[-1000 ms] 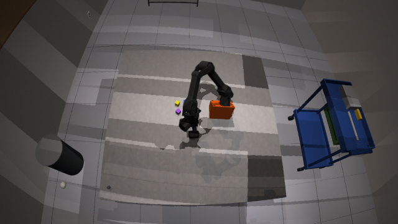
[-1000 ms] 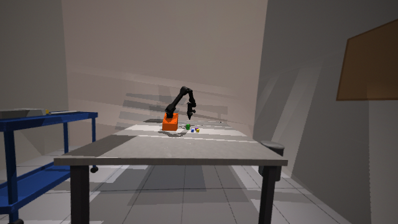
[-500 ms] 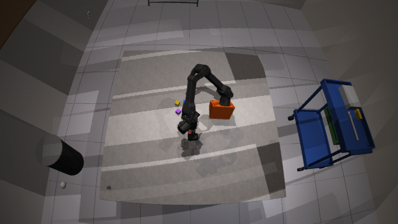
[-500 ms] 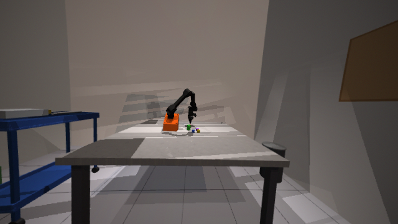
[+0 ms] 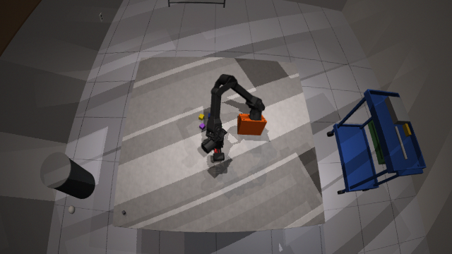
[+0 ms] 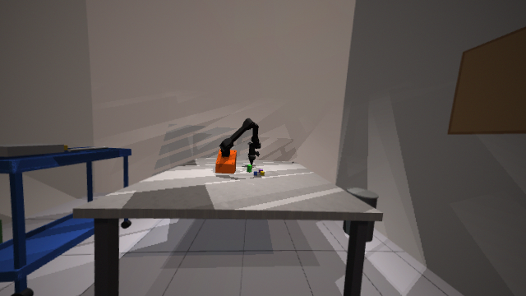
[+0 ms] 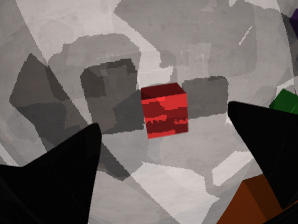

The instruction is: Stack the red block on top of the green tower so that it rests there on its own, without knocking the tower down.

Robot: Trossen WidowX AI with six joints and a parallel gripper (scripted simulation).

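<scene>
My gripper tip is 2 cm above the red block. From my gripper tip the other things lie so: purple block: 9 cm ahead, 17 cm to the right, 2 cm below; blue block: 4 cm ahead, 25 cm to the right, 2 cm below; yellow block: 10 cm ahead, 24 cm to the right, 2 cm below.
</scene>
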